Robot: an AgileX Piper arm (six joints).
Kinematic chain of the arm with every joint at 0, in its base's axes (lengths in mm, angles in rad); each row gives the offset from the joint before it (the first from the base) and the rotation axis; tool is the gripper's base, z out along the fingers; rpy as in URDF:
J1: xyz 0 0 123 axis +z
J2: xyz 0 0 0 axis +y
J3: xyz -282.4 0 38.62 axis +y
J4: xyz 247.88 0 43.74 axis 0.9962 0 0.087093
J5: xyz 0 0 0 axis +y
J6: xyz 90.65 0 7.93 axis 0.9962 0 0.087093
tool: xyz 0 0 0 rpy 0 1.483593 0
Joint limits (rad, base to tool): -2.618..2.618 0..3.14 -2.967..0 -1.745..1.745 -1.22..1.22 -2.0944..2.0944
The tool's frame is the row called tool.
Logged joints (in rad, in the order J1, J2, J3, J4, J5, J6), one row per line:
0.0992, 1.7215, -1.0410, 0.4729, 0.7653, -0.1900
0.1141, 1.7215, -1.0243, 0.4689, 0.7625, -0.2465
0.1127, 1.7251, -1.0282, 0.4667, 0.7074, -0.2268
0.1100, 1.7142, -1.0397, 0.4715, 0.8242, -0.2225
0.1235, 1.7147, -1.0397, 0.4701, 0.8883, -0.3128
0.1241, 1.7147, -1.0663, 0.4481, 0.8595, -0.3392
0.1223, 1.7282, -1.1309, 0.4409, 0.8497, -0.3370
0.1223, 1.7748, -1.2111, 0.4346, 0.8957, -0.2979
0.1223, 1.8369, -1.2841, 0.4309, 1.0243, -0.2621
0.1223, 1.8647, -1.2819, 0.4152, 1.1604, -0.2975
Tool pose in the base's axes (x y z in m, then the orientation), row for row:
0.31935, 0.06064, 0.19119, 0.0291, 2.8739, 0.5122
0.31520, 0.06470, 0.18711, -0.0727, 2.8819, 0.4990
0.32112, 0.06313, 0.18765, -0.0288, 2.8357, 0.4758
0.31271, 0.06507, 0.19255, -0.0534, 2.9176, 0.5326
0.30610, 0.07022, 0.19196, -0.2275, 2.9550, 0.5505
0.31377, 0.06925, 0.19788, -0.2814, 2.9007, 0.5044
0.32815, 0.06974, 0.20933, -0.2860, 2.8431, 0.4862
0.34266, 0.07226, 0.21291, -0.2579, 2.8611, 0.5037
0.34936, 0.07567, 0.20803, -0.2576, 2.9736, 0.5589
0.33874, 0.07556, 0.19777, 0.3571, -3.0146, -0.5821
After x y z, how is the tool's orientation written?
As a rotation vector, in radians.
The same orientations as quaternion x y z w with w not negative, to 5 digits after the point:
0.00991, 0.97837, 0.17437, 0.11090
-0.02470, 0.97930, 0.16957, 0.10774
-0.00993, 0.97745, 0.16401, 0.13266
-0.01793, 0.97981, 0.17886, 0.08754
-0.07532, 0.97830, 0.18225, 0.06353
-0.09474, 0.97660, 0.16982, 0.09184
-0.09794, 0.97365, 0.16650, 0.12124
-0.08787, 0.97479, 0.17161, 0.11230
-0.08471, 0.97790, 0.18380, 0.05247
0.11549, -0.97498, -0.18826, 0.02530

